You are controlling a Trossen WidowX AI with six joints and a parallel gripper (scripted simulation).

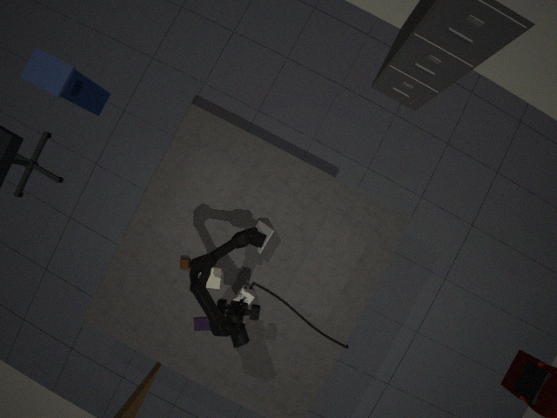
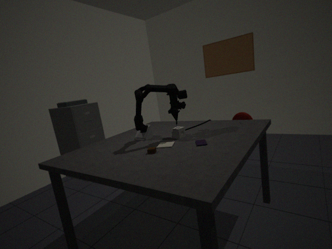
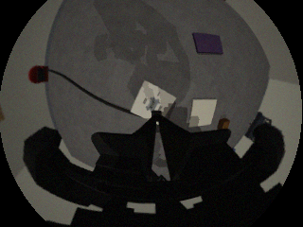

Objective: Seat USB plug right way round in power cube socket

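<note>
Right now the USB plug is 20 mm below my gripper tip. The rest, counted from my gripper tip: purple block (240 mm ahead, 120 mm to the right, 130 mm below); white pad (190 mm to the right, 130 mm below).
</note>
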